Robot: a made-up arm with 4 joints.
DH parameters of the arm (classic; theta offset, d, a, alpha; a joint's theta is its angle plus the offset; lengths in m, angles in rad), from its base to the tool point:
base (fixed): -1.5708 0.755 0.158 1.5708
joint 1: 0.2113 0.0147 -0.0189 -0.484
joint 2: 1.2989 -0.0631 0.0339 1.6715
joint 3: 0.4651 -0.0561 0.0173 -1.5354
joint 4: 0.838 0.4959 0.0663 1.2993
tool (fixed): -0.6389 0.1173 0 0
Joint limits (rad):
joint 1: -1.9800..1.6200
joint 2: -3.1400..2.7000
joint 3: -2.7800..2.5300
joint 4: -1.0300..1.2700
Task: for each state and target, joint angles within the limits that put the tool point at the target. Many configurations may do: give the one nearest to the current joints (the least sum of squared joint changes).
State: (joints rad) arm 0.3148 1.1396 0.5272 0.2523
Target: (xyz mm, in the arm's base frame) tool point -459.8 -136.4 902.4
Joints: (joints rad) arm 0.7900 0.8301 0.1890 -0.0622
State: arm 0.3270 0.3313 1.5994 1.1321
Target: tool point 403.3 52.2 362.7
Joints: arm -0.1337 0.1429 2.4484 1.2700
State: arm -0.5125 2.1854 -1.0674 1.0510
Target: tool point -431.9 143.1 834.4
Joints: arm 0.1038 1.8701 -0.6049 0.6089
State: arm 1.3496 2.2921 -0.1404 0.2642
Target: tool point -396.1 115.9 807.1
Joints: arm 1.5658 1.9988 0.1168 0.0864
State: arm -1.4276 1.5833 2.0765 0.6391
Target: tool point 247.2 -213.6 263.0
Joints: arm -0.8597 1.6899 2.0386 0.7352
